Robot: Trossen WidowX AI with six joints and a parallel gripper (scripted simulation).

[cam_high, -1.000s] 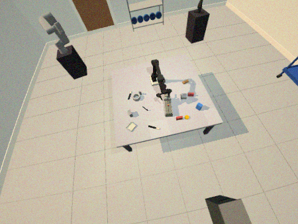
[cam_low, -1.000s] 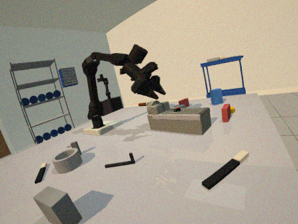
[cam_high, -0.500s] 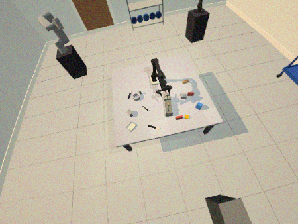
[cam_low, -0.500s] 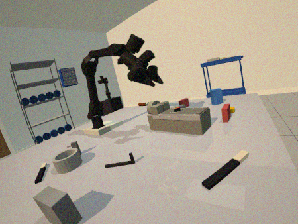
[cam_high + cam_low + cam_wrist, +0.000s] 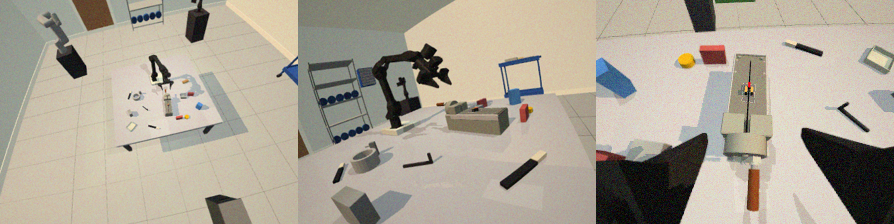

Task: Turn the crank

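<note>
My gripper tip is now 8 cm above the brown crank handle, 6 cm past it and 1 cm to the right of it. From my gripper tip the other things lie so: yellow disc (33 cm ahead, 19 cm below, 13 cm to the left); then red pointer (14 cm ahead, 12 cm below, 3 cm to the right); then black l-shaped piece (30 cm to the right, 19 cm below, 4 cm ahead).
</note>
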